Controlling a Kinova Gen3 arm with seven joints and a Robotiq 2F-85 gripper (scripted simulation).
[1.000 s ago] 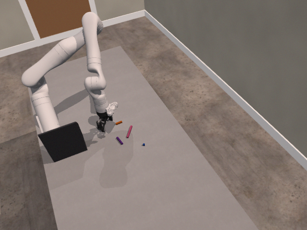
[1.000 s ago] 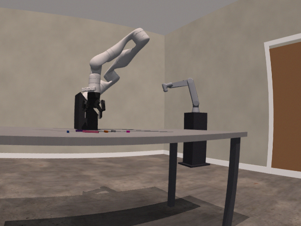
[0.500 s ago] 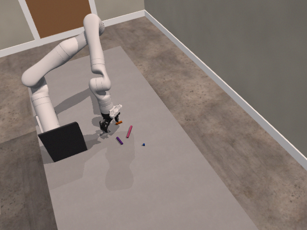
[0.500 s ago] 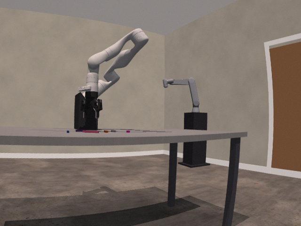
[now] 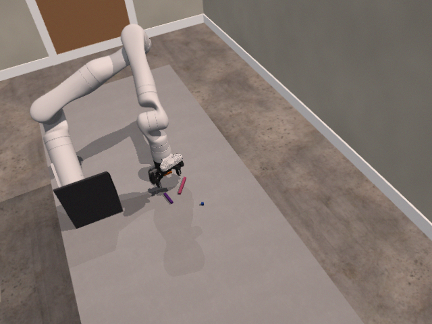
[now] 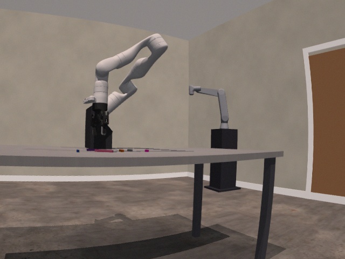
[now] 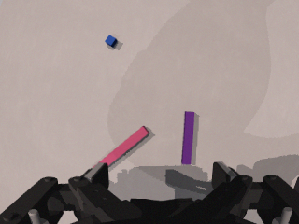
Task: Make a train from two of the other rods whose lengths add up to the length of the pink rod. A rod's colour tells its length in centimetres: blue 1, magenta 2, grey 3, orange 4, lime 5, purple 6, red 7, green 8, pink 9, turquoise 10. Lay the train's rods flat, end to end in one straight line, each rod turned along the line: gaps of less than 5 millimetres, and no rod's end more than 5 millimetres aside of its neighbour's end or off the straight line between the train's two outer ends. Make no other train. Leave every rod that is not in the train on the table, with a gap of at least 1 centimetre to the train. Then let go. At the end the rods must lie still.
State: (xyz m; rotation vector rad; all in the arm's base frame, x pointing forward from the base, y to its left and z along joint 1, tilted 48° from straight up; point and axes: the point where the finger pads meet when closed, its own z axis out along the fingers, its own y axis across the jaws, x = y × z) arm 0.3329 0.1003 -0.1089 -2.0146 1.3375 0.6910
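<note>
My gripper is now 17 cm to the right of the grey rod, 8 cm above it and 5 cm past it. Also, from my hand: orange rod (11 cm to the left, 8 cm below, 1 cm ahead); purple rod (8 cm below, 3 cm to the right, 2 cm behind); pink rod (8 cm below, 5 cm ahead, 2 cm to the left).
</note>
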